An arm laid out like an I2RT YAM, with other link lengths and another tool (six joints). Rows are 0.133 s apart.
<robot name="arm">
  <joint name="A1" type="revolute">
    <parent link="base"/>
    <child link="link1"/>
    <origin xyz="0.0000 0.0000 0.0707"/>
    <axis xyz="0 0 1"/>
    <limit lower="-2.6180" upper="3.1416"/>
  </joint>
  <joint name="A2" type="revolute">
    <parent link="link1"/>
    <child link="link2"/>
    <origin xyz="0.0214 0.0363 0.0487"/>
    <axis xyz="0 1 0"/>
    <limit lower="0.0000" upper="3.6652"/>
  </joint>
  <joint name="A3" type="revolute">
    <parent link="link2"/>
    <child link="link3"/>
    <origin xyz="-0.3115 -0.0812 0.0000"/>
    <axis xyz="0 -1 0"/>
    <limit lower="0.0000" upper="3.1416"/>
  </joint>
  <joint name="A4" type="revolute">
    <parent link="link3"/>
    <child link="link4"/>
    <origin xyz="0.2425 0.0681 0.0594"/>
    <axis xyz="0 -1 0"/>
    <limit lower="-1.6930" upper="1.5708"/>
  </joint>
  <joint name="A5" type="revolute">
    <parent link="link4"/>
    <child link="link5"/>
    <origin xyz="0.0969 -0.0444 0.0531"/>
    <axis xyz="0 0 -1"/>
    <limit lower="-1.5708" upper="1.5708"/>
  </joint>
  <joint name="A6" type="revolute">
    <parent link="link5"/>
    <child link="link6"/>
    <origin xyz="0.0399 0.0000 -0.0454"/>
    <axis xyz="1 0 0"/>
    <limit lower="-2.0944" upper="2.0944"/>
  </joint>
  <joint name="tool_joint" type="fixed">
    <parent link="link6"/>
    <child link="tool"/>
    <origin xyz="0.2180 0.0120 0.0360" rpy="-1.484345 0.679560 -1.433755"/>
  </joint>
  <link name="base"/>
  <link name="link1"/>
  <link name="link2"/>
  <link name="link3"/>
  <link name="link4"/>
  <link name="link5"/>
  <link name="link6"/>
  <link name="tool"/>
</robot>
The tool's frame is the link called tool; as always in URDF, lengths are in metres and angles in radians.
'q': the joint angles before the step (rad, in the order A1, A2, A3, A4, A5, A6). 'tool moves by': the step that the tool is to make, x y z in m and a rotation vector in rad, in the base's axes. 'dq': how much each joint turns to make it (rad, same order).
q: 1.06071, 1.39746, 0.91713, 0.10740, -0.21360, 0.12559
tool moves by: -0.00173, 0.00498, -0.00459, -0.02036, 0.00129, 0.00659
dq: 0.00922, 0.01639, 0.02257, -0.02614, 0.00570, -0.00728
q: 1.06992, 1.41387, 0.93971, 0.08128, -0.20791, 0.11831
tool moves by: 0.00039, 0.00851, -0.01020, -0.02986, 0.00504, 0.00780
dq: 0.00781, 0.03608, 0.03057, -0.02502, 0.00390, -0.00919
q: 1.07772, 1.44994, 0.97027, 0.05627, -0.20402, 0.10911
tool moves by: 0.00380, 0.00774, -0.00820, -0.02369, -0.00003, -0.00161
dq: 0.00463, 0.03574, 0.02930, -0.01596, 0.01037, -0.00767
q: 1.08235, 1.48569, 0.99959, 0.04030, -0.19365, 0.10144
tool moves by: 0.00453, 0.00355, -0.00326, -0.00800, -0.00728, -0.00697
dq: 0.00039, 0.01855, 0.01110, 0.00266, 0.01105, -0.00609
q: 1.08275, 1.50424, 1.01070, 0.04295, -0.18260, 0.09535
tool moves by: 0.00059, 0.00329, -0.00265, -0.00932, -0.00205, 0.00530
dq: 0.00064, 0.01396, 0.01389, -0.00861, -0.00147, -0.00773
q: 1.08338, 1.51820, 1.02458, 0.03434, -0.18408, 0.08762
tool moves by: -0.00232, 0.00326, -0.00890, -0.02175, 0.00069, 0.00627
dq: 0.00834, 0.01564, 0.00743, -0.01275, 0.00615, -0.00765
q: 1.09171, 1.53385, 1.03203, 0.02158, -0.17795, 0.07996
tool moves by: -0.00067, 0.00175, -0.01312, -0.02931, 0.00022, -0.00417
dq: 0.01037, 0.01681, 0.00061, -0.01079, 0.01905, -0.00478
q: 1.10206, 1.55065, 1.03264, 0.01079, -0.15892, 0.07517
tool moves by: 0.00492, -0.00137, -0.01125, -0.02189, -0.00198, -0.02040
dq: 0.00275, 0.01242, -0.00713, 0.00109, 0.02588, 0.00133
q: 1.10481, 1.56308, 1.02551, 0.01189, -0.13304, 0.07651
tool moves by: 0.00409, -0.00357, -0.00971, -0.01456, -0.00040, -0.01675
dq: -0.00173, 0.00471, -0.01747, 0.00957, 0.01645, 0.00168
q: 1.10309, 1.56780, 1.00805, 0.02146, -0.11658, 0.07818
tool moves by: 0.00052, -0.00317, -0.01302, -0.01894, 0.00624, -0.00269
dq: -0.00277, 0.00800, -0.01953, 0.00751, 0.00149, -0.00262
